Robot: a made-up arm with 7 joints.
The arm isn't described. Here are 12 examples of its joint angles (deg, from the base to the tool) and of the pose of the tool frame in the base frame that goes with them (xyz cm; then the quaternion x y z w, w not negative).
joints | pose
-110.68 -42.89 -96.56 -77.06 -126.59 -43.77 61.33 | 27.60 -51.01 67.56 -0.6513 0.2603 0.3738 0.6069
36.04 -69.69 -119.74 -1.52 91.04 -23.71 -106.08 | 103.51 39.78 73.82 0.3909 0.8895 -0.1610 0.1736
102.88 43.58 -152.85 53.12 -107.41 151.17 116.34 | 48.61 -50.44 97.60 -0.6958 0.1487 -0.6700 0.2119
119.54 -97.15 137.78 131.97 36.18 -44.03 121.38 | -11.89 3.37 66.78 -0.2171 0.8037 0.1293 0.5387
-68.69 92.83 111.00 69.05 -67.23 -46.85 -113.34 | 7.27 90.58 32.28 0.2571 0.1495 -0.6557 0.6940
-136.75 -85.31 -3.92 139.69 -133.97 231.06 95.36 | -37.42 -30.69 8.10 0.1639 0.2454 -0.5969 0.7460
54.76 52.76 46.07 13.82 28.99 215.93 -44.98 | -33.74 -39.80 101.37 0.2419 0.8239 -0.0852 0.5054
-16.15 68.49 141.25 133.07 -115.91 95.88 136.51 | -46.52 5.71 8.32 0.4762 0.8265 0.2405 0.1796
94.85 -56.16 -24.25 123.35 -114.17 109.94 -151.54 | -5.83 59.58 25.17 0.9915 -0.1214 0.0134 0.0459
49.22 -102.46 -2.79 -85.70 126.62 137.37 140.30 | 52.82 56.67 52.65 0.4002 0.2554 0.7959 0.3756
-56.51 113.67 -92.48 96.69 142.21 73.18 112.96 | -65.53 -8.02 36.92 0.0863 -0.6738 0.2140 0.7020
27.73 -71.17 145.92 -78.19 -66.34 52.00 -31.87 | 72.12 -19.03 20.68 -0.8688 0.3348 -0.2136 0.2956
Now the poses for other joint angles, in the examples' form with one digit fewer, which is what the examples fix.
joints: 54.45 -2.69 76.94 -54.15 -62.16 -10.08 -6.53
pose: 47.5 -38.8 120.9 -0.608 -0.131 -0.456 0.636
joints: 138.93 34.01 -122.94 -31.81 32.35 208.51 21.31
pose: 39.0 -25.1 109.7 0.910 0.233 -0.339 0.046
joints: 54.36 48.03 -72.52 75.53 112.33 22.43 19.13
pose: 40.4 -58.3 100.5 -0.126 0.063 -0.195 0.971
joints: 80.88 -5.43 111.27 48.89 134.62 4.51 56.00
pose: -37.0 -21.7 133.3 -0.159 0.402 -0.828 0.357
